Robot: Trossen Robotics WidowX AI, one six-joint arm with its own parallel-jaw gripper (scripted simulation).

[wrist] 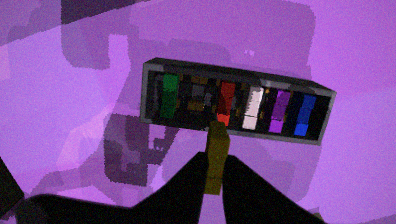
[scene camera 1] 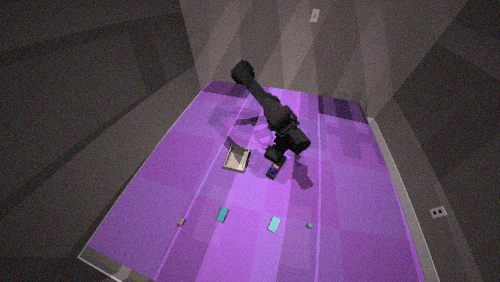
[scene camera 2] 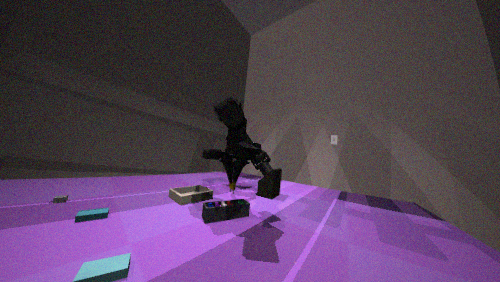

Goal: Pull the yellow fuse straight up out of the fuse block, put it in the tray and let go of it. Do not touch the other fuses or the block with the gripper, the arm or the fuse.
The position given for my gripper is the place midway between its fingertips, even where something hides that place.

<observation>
My gripper (scene camera 2: 232, 183) holds a yellow fuse. I also see a white fuse (wrist: 252, 97) and a blue fuse (wrist: 302, 104).
My gripper shows as well in the wrist view (wrist: 214, 162).
</observation>
